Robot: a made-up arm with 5 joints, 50 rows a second.
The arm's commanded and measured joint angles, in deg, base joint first. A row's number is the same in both.
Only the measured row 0 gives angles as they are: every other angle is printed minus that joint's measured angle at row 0.
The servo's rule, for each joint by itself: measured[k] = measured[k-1] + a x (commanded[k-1-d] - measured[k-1]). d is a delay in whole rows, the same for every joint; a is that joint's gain. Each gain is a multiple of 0.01, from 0.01 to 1. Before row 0 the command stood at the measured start. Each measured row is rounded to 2 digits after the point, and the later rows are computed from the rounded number. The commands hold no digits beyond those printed.
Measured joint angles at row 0: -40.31 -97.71 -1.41 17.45 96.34
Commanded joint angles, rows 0 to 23: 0.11 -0.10 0.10 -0.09 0.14; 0.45 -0.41 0.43 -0.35 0.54; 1.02 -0.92 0.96 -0.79 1.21; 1.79 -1.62 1.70 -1.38 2.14; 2.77 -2.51 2.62 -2.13 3.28; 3.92 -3.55 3.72 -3.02 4.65; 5.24 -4.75 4.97 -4.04 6.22; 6.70 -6.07 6.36 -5.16 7.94; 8.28 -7.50 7.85 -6.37 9.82; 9.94 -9.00 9.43 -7.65 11.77; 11.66 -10.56 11.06 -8.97 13.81; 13.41 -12.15 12.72 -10.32 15.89; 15.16 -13.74 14.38 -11.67 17.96; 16.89 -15.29 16.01 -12.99 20.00; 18.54 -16.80 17.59 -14.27 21.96; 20.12 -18.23 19.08 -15.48 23.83; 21.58 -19.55 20.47 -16.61 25.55; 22.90 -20.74 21.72 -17.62 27.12; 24.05 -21.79 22.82 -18.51 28.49; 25.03 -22.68 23.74 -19.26 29.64; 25.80 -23.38 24.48 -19.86 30.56; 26.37 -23.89 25.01 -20.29 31.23; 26.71 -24.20 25.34 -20.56 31.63; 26.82 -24.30 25.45 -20.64 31.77
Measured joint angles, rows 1 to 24: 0.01 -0.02 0.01 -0.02 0.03; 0.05 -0.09 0.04 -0.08 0.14; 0.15 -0.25 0.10 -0.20 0.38; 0.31 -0.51 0.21 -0.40 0.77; 0.56 -0.89 0.38 -0.69 1.32; 0.90 -1.40 0.61 -1.09 2.05; 1.33 -2.04 0.92 -1.59 2.97; 1.87 -2.81 1.30 -2.20 4.06; 2.51 -3.70 1.76 -2.91 5.33; 3.25 -4.71 2.30 -3.72 6.75; 4.09 -5.82 2.91 -4.61 8.30; 5.02 -7.02 3.60 -5.58 9.97; 6.03 -8.30 4.35 -6.62 11.73; 7.12 -9.63 5.17 -7.70 13.55; 8.26 -10.99 6.04 -8.82 15.40; 9.45 -12.37 6.95 -9.95 17.25; 10.66 -13.73 7.90 -11.08 19.08; 11.88 -15.06 8.87 -12.19 20.85; 13.10 -16.34 9.85 -13.26 22.53; 14.29 -17.54 10.82 -14.28 24.09; 15.44 -18.65 11.78 -15.23 25.51; 16.53 -19.65 12.71 -16.09 26.77; 17.55 -20.51 13.59 -16.85 27.84; 18.48 -21.23 14.42 -17.49 28.70
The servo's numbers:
d 0
a 0.10 0.19 0.07 0.17 0.22

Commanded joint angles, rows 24 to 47: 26.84 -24.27 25.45 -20.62 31.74; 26.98 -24.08 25.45 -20.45 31.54; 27.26 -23.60 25.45 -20.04 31.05; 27.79 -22.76 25.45 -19.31 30.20; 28.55 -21.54 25.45 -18.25 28.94; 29.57 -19.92 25.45 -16.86 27.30; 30.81 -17.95 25.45 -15.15 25.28; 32.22 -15.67 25.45 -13.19 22.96; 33.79 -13.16 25.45 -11.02 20.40; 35.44 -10.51 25.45 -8.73 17.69; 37.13 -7.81 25.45 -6.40 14.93; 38.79 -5.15 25.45 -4.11 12.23; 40.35 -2.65 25.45 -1.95 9.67; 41.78 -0.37 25.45 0.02 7.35; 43.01 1.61 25.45 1.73 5.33; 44.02 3.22 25.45 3.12 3.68; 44.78 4.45 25.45 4.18 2.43; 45.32 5.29 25.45 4.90 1.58; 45.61 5.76 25.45 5.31 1.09; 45.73 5.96 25.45 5.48 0.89; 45.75 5.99 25.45 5.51 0.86; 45.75 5.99 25.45 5.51 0.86; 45.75 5.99 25.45 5.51 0.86; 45.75 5.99 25.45 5.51 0.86
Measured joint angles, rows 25 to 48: 19.32 -21.81 15.19 -18.02 29.37; 20.09 -22.24 15.91 -18.43 29.85; 20.81 -22.50 16.58 -18.70 30.11; 21.51 -22.55 17.20 -18.80 30.13; 22.21 -22.36 17.78 -18.71 29.87; 22.95 -21.90 18.32 -18.40 29.30; 23.74 -21.15 18.82 -17.85 28.42; 24.59 -20.11 19.28 -17.06 27.22; 25.51 -18.79 19.71 -16.03 25.72; 26.50 -17.22 20.11 -14.79 23.95; 27.56 -15.43 20.48 -13.36 21.97; 28.68 -13.48 20.83 -11.79 19.83; 29.85 -11.42 21.15 -10.12 17.59; 31.04 -9.32 21.45 -8.40 15.34; 32.24 -7.24 21.73 -6.68 13.14; 33.42 -5.25 21.99 -5.01 11.06; 34.56 -3.41 22.23 -3.45 9.16; 35.64 -1.76 22.46 -2.03 7.49; 36.64 -0.33 22.67 -0.78 6.08; 37.55 0.87 22.86 0.28 4.94; 38.37 1.84 23.04 1.17 4.04; 39.11 2.63 23.21 1.91 3.34; 39.77 3.27 23.37 2.52 2.79; 40.37 3.79 23.52 3.03 2.37
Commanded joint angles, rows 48 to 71: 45.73 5.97 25.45 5.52 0.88; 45.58 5.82 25.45 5.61 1.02; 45.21 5.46 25.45 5.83 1.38; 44.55 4.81 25.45 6.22 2.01; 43.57 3.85 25.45 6.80 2.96; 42.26 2.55 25.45 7.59 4.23; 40.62 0.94 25.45 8.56 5.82; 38.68 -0.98 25.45 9.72 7.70; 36.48 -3.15 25.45 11.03 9.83; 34.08 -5.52 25.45 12.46 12.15; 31.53 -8.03 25.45 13.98 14.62; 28.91 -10.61 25.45 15.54 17.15; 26.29 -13.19 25.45 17.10 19.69; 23.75 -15.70 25.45 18.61 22.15; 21.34 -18.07 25.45 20.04 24.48; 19.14 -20.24 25.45 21.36 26.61; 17.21 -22.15 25.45 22.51 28.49; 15.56 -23.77 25.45 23.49 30.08; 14.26 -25.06 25.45 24.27 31.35; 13.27 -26.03 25.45 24.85 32.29; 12.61 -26.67 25.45 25.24 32.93; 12.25 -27.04 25.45 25.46 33.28; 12.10 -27.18 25.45 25.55 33.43; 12.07 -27.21 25.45 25.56 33.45
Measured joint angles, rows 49 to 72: 40.91 4.20 23.66 3.45 2.04; 41.38 4.51 23.79 3.82 1.82; 41.76 4.69 23.91 4.16 1.72; 42.04 4.71 24.02 4.51 1.78; 42.19 4.55 24.12 4.90 2.04; 42.20 4.17 24.21 5.36 2.52; 42.04 3.56 24.30 5.90 3.25; 41.70 2.70 24.38 6.55 4.23; 41.18 1.59 24.45 7.31 5.46; 40.47 0.24 24.52 8.19 6.93; 39.58 -1.33 24.59 9.17 8.62; 38.51 -3.09 24.65 10.25 10.50; 37.29 -5.01 24.71 11.41 12.52; 35.94 -7.04 24.76 12.63 14.64; 34.48 -9.14 24.81 13.89 16.80; 32.95 -11.25 24.85 15.16 18.96; 31.38 -13.32 24.89 16.41 21.06; 29.80 -15.31 24.93 17.61 23.04; 28.25 -17.16 24.97 18.74 24.87; 26.75 -18.85 25.00 19.78 26.50; 25.34 -20.34 25.03 20.71 27.91; 24.03 -21.61 25.06 21.52 29.09; 22.84 -22.67 25.09 22.21 30.04; 21.76 -23.53 25.12 22.78 30.79
